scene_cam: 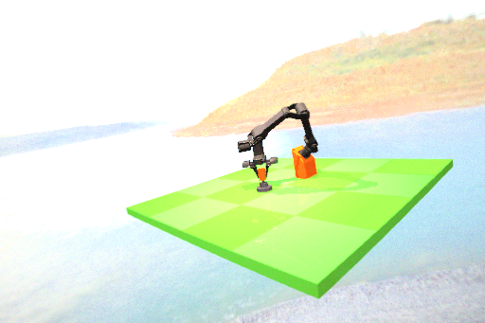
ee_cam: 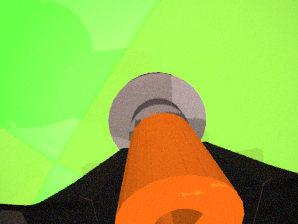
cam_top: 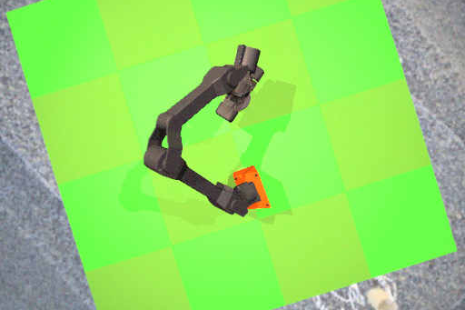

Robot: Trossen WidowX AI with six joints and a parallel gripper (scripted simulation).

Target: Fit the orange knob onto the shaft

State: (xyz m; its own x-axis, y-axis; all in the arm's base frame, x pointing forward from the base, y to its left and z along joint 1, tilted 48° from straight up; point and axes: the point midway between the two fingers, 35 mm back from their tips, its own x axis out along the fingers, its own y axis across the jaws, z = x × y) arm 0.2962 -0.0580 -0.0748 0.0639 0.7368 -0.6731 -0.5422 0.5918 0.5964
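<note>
The orange knob is 2 cm above my gripper tip. The rest, counted from my gripper tip: round grey pedestal: 4 cm below.
</note>
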